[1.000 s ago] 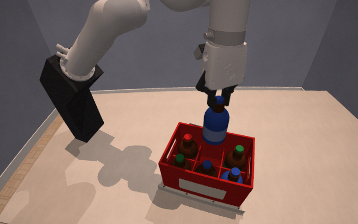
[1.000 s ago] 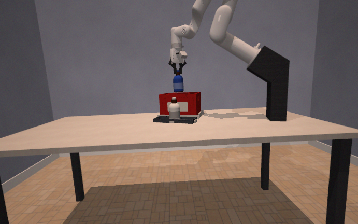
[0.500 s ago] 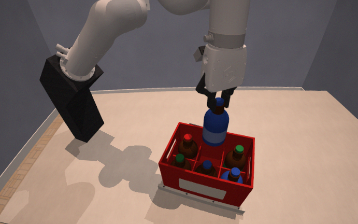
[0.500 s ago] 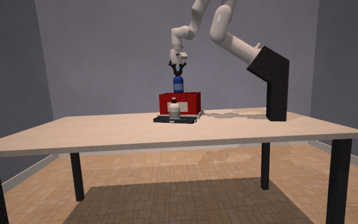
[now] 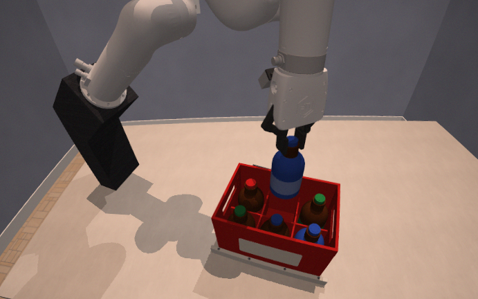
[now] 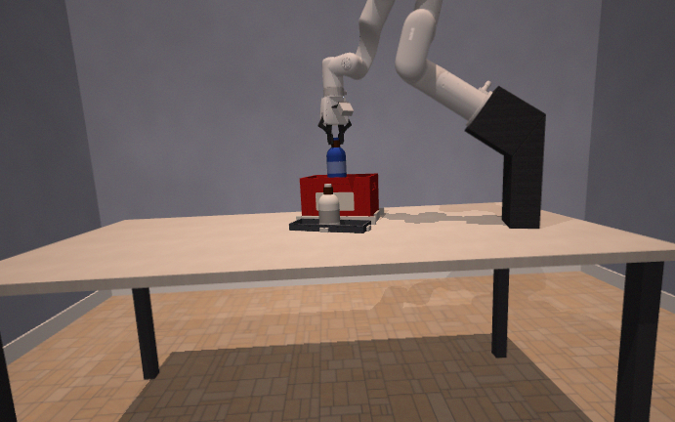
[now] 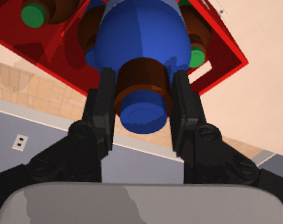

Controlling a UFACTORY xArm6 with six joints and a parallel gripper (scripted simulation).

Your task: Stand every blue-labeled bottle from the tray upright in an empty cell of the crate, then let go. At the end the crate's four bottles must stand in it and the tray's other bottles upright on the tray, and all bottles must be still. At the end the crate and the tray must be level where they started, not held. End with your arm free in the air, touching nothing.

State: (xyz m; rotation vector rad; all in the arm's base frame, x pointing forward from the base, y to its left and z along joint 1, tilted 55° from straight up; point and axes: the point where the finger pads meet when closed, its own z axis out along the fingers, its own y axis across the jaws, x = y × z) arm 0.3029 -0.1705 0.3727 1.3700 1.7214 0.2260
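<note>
Right now the crate is 30 mm behind my hand, 30 mm to the right of it and 230 mm below it. Round my hand: dark tray (90 mm ahead, 110 mm to the left, 300 mm below); white-labeled bottle (90 mm ahead, 110 mm to the left, 230 mm below).
</note>
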